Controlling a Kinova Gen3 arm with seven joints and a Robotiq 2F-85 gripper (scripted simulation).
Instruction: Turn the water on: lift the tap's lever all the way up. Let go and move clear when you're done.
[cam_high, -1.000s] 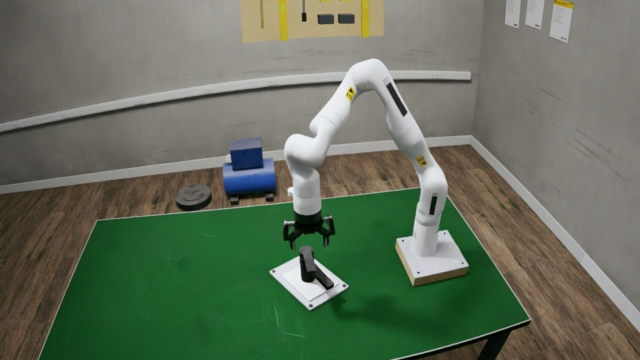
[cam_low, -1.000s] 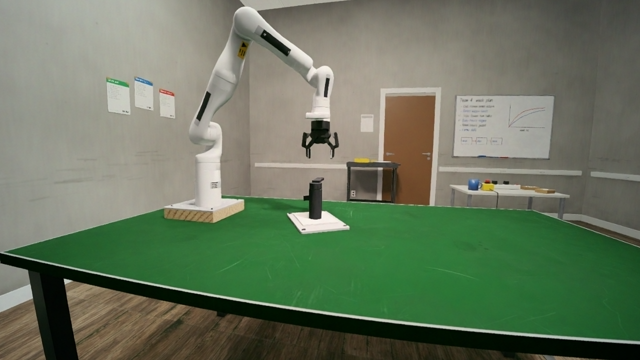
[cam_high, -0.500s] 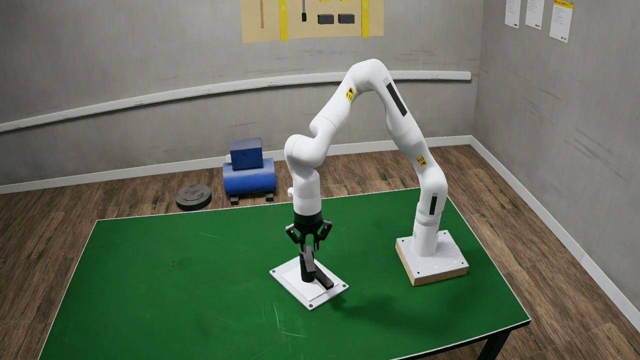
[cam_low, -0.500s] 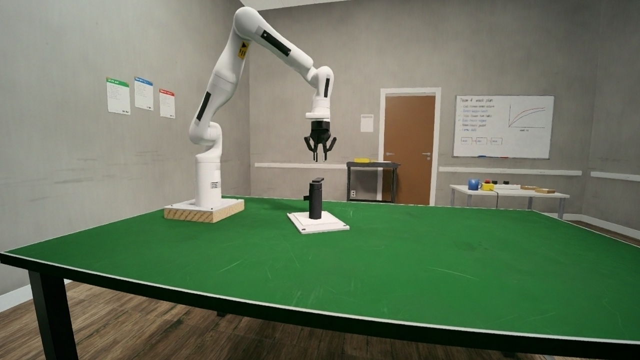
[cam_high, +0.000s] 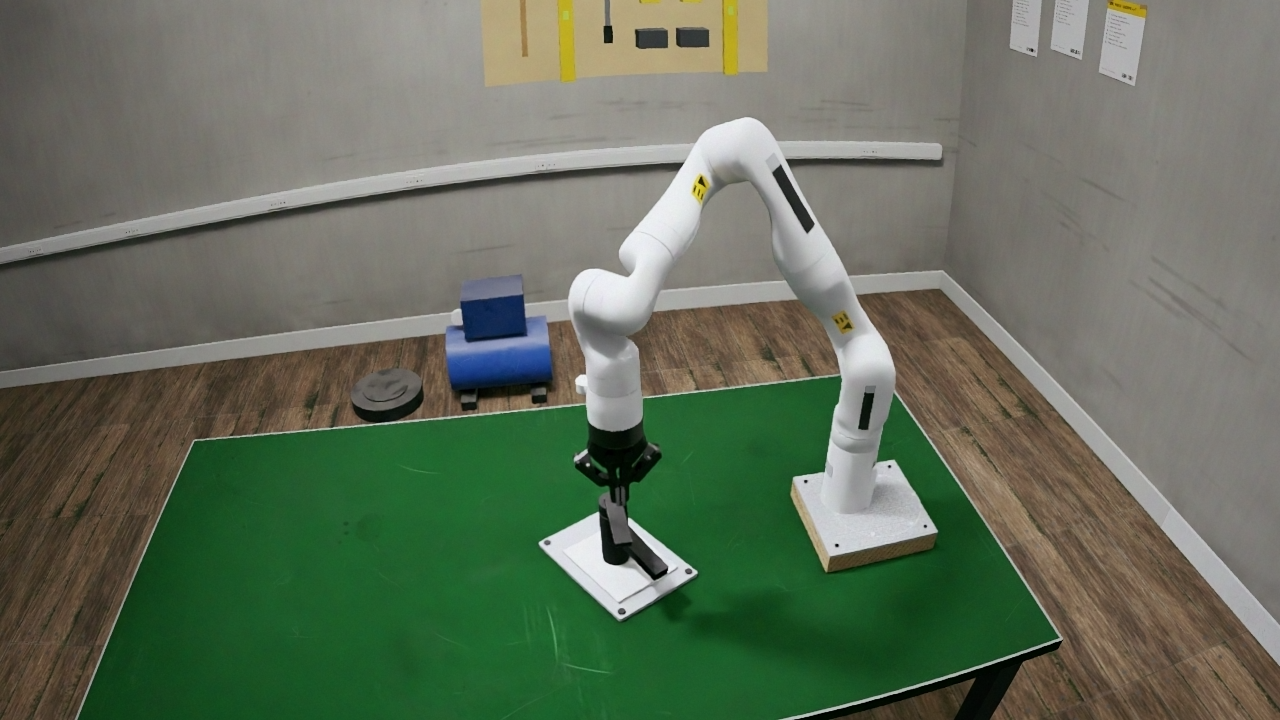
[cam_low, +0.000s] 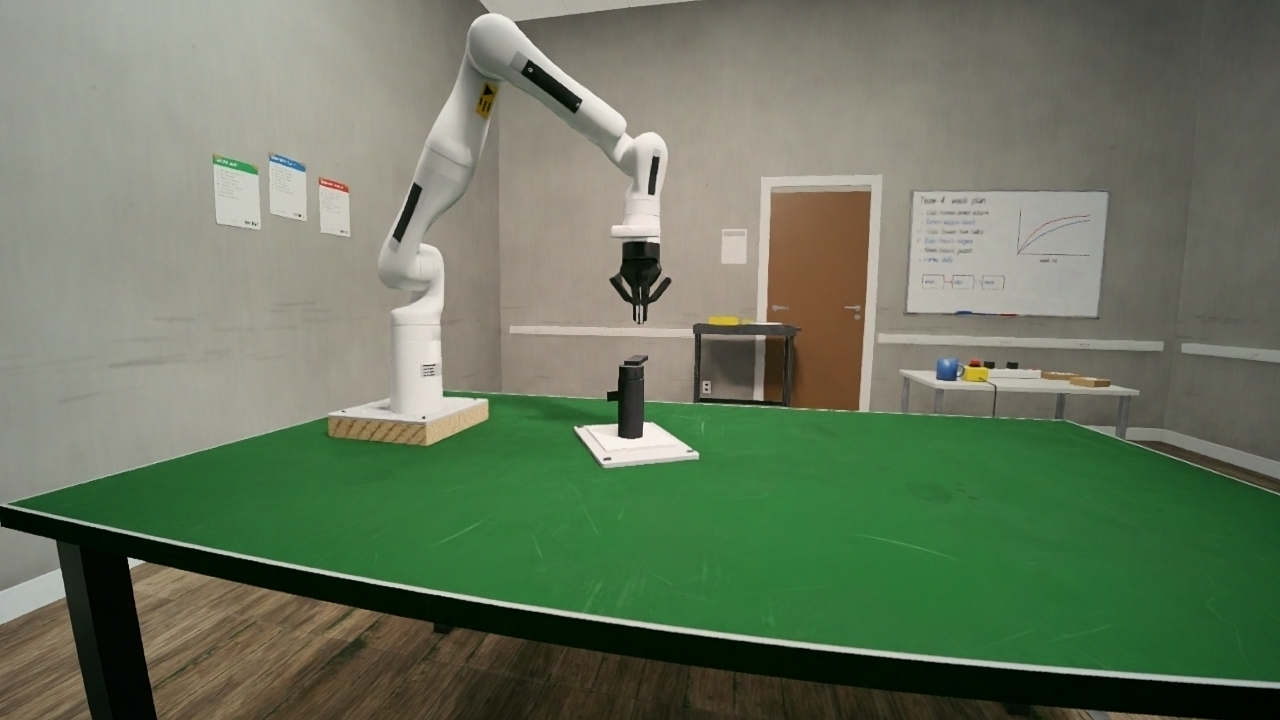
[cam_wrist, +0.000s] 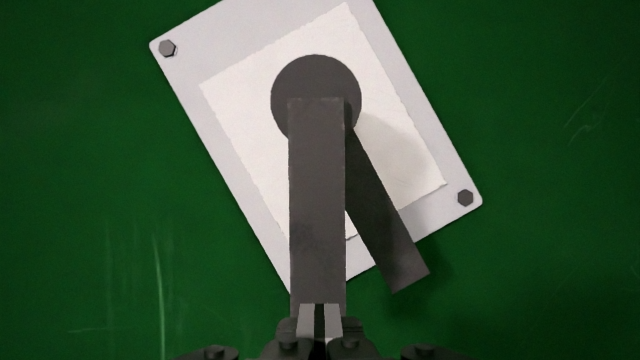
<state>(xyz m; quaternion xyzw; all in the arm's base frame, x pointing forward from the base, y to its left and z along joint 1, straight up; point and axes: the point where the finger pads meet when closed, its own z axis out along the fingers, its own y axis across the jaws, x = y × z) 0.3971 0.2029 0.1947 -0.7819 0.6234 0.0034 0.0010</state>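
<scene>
My hand is 90 mm above the lever, 30 mm to the left of it and 10 mm short of it. Round my hand: bolted plate: 230 mm below, 90 mm to the right, 20 mm ahead; tap: 140 mm below, 60 mm to the right, 10 mm ahead.
</scene>
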